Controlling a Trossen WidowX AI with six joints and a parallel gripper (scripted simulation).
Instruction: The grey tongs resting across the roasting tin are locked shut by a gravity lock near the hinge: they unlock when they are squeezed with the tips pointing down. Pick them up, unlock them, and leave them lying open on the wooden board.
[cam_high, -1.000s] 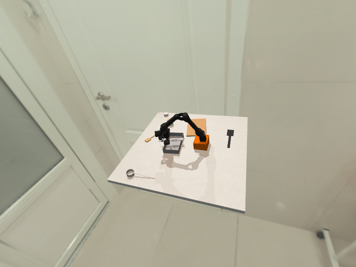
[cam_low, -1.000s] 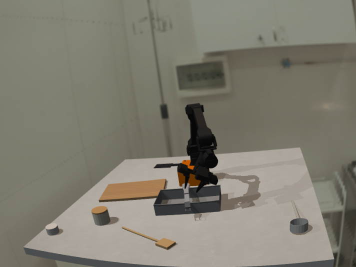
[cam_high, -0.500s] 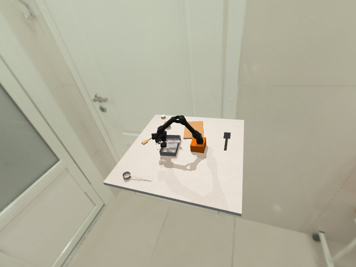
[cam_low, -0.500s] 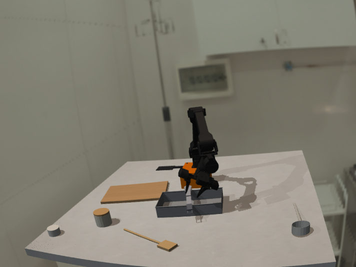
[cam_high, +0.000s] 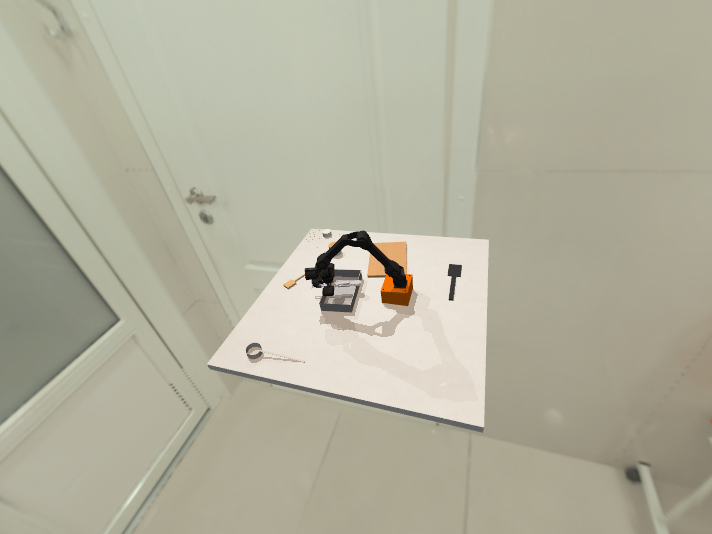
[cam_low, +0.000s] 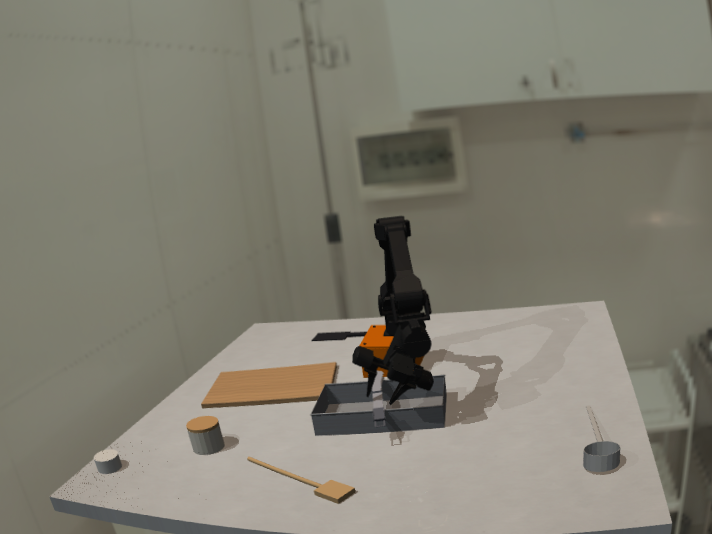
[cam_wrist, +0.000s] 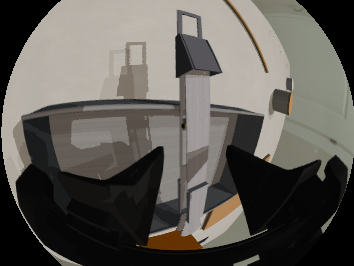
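My gripper tip is 6 cm past the grey roasting tin, 1 cm to the left of it and 4 cm above it. Round my gripper tip: wooden board (25 cm behind, 37 cm to the right, 6 cm below); then lidded canister (12 cm ahead, 40 cm to the right, 4 cm below); then white cylinder (27 cm ahead, 62 cm to the right, 5 cm below).
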